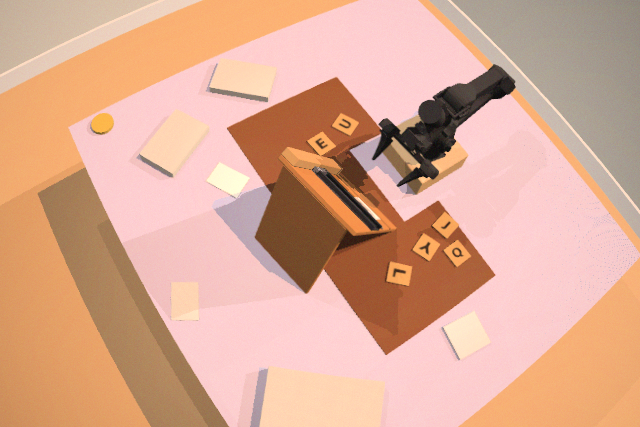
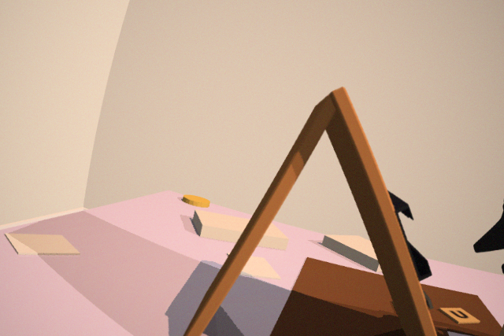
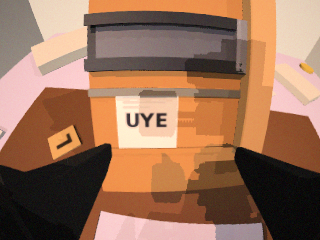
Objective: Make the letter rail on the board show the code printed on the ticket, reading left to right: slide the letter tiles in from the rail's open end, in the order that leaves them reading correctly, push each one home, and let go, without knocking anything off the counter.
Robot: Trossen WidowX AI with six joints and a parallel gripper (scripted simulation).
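The letter tile is 22 cm to the right of my gripper tip, 15 cm below it and 5 cm ahead of it. The rest, counted from my gripper tip: y tile 18 cm to the left, 15 cm below, 7 cm behind; brown mat 16 cm below, 3 cm to the right; white ticket 7 cm ahead, 6 cm below, 4 cm to the left.
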